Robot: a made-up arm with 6 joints.
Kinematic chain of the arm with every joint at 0, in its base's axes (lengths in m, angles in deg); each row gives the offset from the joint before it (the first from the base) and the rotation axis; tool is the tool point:
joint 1: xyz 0 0 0.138 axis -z
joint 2: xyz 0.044 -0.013 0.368 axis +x
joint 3: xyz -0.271 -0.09 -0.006 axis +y
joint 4: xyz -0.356 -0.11 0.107 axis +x
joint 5: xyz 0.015 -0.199 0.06 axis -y
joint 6: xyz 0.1 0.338 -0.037 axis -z
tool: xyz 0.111 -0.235 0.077
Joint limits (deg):
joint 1: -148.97..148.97
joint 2: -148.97..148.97
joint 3: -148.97..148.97
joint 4: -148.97..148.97
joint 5: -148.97..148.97
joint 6: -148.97..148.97
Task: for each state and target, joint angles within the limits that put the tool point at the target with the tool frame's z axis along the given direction. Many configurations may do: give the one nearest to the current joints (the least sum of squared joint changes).
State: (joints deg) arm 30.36 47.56 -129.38 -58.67 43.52 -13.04
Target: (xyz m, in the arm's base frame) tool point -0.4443 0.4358 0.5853 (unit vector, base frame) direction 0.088 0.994 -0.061
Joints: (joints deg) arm 13.33 76.27 -88.60 -55.64 77.74 -43.08
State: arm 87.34 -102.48 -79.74 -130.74 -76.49 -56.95
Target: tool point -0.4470 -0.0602 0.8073 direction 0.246 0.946 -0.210
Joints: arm 47.87 -85.09 -137.83 -129.45 -68.80 -22.62
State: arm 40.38 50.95 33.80 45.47 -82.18 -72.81
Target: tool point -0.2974 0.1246 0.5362 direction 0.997 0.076 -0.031
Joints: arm 55.44 103.81 78.06 36.44 -66.56 -66.09
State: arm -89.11 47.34 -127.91 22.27 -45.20 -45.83
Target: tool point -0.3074 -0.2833 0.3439 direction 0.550 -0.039 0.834
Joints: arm -82.57 31.36 -86.30 48.38 -87.24 -81.20
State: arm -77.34 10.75 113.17 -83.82 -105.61 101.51
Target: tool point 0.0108 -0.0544 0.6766 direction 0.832 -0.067 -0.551
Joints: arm -117.26 -18.99 115.83 -82.00 -119.72 95.53
